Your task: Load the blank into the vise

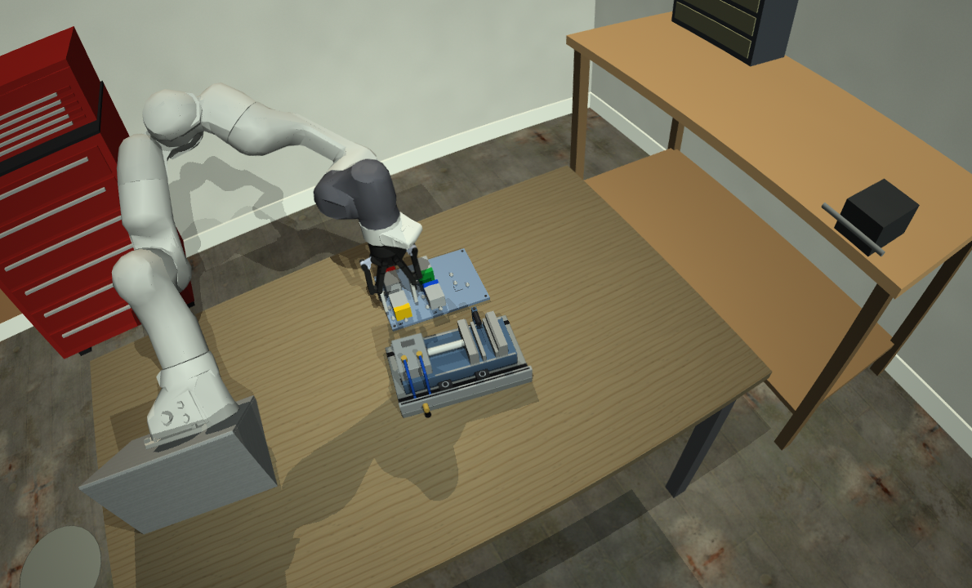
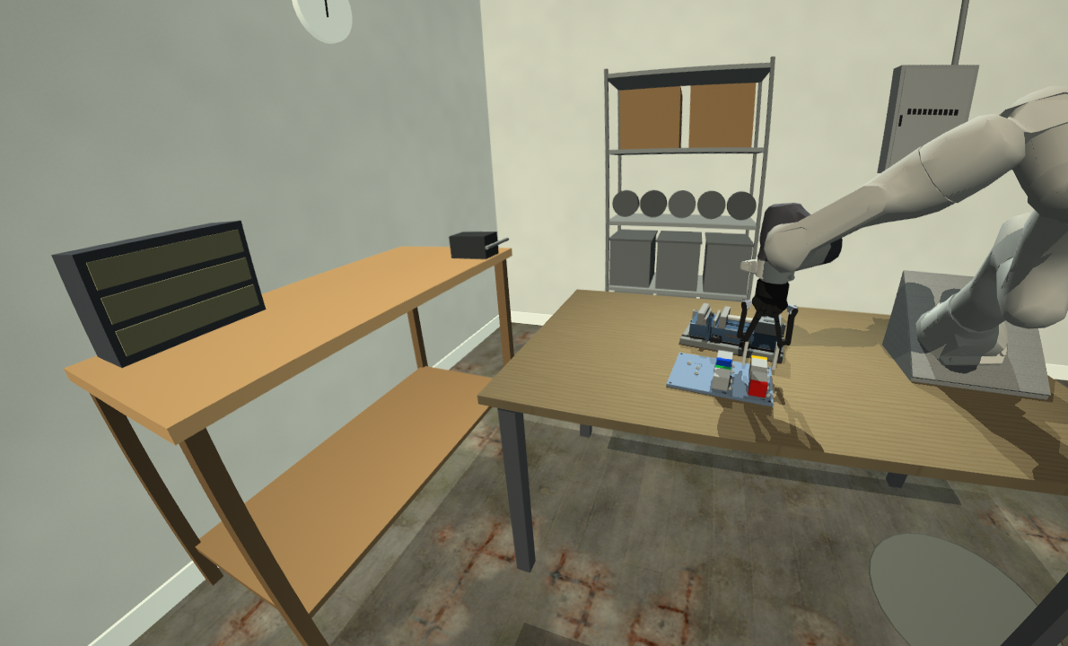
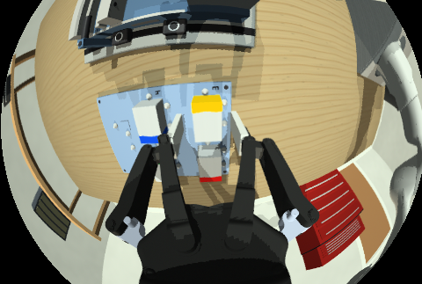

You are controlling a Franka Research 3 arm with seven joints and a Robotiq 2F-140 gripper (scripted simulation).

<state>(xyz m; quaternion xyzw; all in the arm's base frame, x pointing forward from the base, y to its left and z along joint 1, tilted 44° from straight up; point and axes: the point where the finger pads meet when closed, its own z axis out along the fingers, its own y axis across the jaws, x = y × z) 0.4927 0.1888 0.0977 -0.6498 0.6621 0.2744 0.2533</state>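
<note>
The blue-ended blank is 9 cm ahead of my hand and 4 cm below it. Round my hand: red-ended blank 9 cm to the left, 4 cm below; hosed end block 20 cm to the right, 3 cm behind, 2 cm above; green-ended blank 9 cm to the left, 9 cm ahead, 4 cm below.
</note>
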